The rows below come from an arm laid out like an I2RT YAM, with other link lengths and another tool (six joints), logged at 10 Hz.
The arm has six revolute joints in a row. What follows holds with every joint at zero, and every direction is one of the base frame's. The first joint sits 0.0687 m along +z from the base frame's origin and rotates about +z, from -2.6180 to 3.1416 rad. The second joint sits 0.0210 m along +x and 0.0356 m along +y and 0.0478 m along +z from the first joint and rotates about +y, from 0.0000 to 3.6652 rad. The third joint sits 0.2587 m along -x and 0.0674 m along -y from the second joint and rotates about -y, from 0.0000 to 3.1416 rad. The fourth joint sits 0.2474 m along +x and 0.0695 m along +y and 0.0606 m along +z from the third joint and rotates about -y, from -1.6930 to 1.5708 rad. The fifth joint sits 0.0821 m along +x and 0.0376 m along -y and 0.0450 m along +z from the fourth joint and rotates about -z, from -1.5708 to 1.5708 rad. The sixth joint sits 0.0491 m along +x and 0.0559 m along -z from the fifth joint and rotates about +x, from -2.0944 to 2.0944 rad. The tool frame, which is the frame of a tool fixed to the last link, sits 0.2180 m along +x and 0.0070 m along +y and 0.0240 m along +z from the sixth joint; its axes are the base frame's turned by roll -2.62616, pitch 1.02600 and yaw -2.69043 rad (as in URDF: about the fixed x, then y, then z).
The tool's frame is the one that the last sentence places.
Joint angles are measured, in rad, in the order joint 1, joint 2, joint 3, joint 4, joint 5, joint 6. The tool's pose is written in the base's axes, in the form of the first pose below.
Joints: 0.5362, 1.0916, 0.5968, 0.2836, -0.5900, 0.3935
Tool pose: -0.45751, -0.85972, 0.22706, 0.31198; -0.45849, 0.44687, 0.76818, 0.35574; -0.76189, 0.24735, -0.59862, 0.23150; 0, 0, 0, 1
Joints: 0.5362, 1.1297, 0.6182, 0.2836, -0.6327, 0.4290
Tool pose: -0.47970, -0.86100, 0.16903, 0.30843; -0.46493, 0.41279, 0.78323, 0.36374; -0.74413, 0.29713, -0.59832, 0.22796; 0, 0, 0, 1
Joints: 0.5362, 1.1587, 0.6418, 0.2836, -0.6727, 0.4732
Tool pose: -0.50206, -0.85716, 0.11495, 0.30498; -0.46479, 0.37952, 0.79996, 0.37068; -0.72931, 0.34820, -0.58895, 0.22929; 0, 0, 0, 1
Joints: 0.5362, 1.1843, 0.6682, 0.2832, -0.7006, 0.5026
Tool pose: -0.51384, -0.85418, 0.07962, 0.30408; -0.46486, 0.35524, 0.81099, 0.37630; -0.72102, 0.37971, -0.57961, 0.23299; 0, 0, 0, 1
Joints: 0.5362, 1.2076, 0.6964, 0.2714, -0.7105, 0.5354
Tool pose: -0.53905, -0.84049, 0.05472, 0.30712; -0.46081, 0.34868, 0.81614, 0.37979; -0.70504, 0.41472, -0.57526, 0.23452; 0, 0, 0, 1
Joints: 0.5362, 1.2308, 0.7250, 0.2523, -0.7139, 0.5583
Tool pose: -0.56290, -0.82573, 0.03610, 0.31125; -0.45993, 0.34923, 0.81639, 0.38257; -0.68673, 0.44295, -0.57637, 0.23395; 0, 0, 0, 1
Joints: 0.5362, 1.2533, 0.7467, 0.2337, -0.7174, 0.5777
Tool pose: -0.58696, -0.80945, 0.01604, 0.31444; -0.46204, 0.35117, 0.81437, 0.38490; -0.66483, 0.47060, -0.58012, 0.23011; 0, 0, 0, 1
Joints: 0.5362, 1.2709, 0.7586, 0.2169, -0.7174, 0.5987
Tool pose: -0.61442, -0.78897, -0.00306, 0.31694; -0.46295, 0.35738, 0.81114, 0.38594; -0.63888, 0.49980, -0.58484, 0.22354; 0, 0, 0, 1
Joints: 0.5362, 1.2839, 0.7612, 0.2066, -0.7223, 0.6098
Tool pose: -0.63158, -0.77500, -0.02178, 0.31678; -0.46819, 0.35886, 0.80748, 0.38679; -0.61798, 0.52019, -0.58950, 0.21631; 0, 0, 0, 1
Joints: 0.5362, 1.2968, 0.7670, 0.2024, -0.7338, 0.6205
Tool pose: -0.64081, -0.76659, -0.04125, 0.31573; -0.47339, 0.35227, 0.80735, 0.38869; -0.60437, 0.53689, -0.58863, 0.21287; 0, 0, 0, 1
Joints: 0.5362, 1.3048, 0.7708, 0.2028, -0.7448, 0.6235
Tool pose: -0.64096, -0.76570, -0.05372, 0.31428; -0.47846, 0.34383, 0.80800, 0.39036; -0.60021, 0.54359, -0.58673, 0.21193; 0, 0, 0, 1
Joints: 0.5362, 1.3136, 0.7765, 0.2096, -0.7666, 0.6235
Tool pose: -0.63125, -0.77235, -0.07067, 0.31086; -0.48680, 0.32363, 0.81135, 0.39340; -0.60378, 0.54657, -0.58027, 0.21402; 0, 0, 0, 1
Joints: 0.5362, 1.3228, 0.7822, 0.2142, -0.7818, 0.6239
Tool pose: -0.62541, -0.77582, -0.08340, 0.30893; -0.49285, 0.30990, 0.81305, 0.39573; -0.60494, 0.54960, -0.57618, 0.21494; 0, 0, 0, 1
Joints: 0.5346, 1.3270, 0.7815, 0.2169, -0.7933, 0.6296
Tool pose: -0.62700, -0.77318, -0.09519, 0.30726; -0.49589, 0.30189, 0.81422, 0.39636; -0.60080, 0.55772, -0.57270, 0.21403; 0, 0, 0, 1
